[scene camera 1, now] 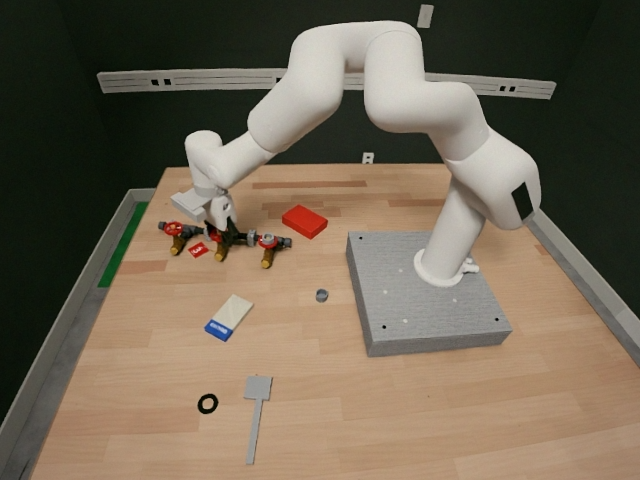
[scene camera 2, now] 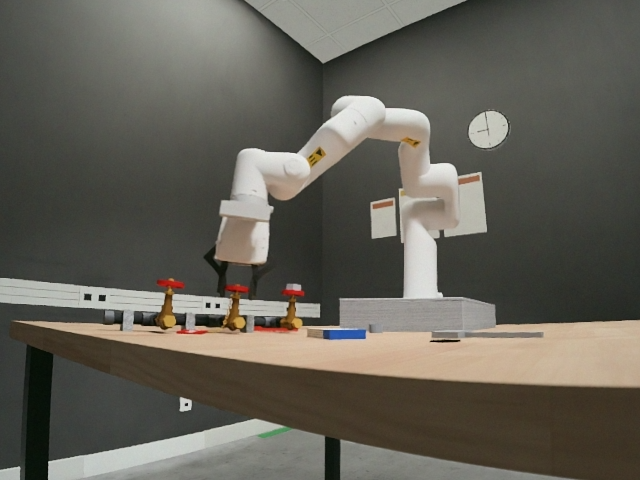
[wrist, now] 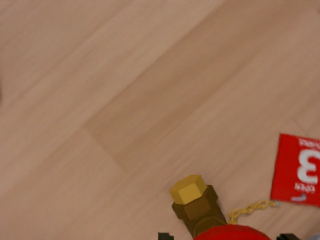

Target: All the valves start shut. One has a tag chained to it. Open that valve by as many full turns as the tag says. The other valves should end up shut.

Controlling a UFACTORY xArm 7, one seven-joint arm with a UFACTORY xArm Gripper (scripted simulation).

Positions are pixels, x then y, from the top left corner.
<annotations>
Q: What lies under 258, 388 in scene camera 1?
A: A grey paddle.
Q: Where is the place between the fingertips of my gripper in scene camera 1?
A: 220, 239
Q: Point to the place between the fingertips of my gripper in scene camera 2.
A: At 236, 298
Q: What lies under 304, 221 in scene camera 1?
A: A red block.
</annotations>
